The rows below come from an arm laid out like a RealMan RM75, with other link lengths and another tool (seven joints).
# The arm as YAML. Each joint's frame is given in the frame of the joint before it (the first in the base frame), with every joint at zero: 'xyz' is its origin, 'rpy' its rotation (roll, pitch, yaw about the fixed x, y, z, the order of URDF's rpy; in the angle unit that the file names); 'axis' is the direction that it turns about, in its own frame. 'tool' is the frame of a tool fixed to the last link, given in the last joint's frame.
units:
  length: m
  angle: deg
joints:
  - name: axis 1
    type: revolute
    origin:
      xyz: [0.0, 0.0, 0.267]
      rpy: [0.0, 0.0, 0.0]
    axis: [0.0, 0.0, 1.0]
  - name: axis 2
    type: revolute
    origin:
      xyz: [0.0, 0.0, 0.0]
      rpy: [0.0, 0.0, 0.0]
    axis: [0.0, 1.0, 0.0]
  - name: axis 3
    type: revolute
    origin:
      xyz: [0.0, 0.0, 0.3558]
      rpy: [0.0, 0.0, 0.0]
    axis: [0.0, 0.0, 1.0]
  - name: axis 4
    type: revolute
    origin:
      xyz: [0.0, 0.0, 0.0]
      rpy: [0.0, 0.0, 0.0]
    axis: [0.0, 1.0, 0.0]
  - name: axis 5
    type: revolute
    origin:
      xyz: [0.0, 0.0, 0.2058]
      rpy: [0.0, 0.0, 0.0]
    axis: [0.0, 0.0, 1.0]
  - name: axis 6
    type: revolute
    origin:
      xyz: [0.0, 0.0, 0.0]
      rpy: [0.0, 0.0, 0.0]
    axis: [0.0, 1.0, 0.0]
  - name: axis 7
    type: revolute
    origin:
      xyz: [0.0, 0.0, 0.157]
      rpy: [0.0, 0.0, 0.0]
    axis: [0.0, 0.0, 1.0]
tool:
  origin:
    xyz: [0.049, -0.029, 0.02]
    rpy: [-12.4, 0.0, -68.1]
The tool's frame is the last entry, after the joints.
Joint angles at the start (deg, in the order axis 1, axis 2, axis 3, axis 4, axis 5, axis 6, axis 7):
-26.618, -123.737, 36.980, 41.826, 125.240, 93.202, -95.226
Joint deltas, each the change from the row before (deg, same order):
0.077, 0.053, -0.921, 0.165, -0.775, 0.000, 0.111
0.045, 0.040, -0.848, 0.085, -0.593, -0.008, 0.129
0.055, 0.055, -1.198, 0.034, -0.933, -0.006, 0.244
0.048, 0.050, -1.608, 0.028, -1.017, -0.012, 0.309
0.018, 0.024, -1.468, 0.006, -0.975, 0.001, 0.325
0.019, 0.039, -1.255, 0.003, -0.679, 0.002, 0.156
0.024, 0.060, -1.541, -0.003, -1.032, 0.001, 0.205
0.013, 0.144, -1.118, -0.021, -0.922, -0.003, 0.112
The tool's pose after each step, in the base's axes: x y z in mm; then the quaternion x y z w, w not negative. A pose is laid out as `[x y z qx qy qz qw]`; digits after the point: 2 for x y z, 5 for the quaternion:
[-324.41 388.79 -61.42 0.53211 0.78064 0.30055 0.13086]
[-325.03 390.60 -56.99 0.52940 0.77843 0.31166 0.12903]
[-325.77 393.04 -50.73 0.52543 0.77477 0.32791 0.12699]
[-327.11 395.83 -42.95 0.52012 0.77021 0.34774 0.12383]
[-328.09 398.26 -35.85 0.51542 0.76530 0.36601 0.12118]
[-329.54 400.04 -29.96 0.51066 0.76194 0.38031 0.11850]
[-331.19 402.28 -22.06 0.50458 0.75677 0.39926 0.11530]
[-332.71 404.20 -15.04 0.49993 0.75228 0.41411 0.11253]

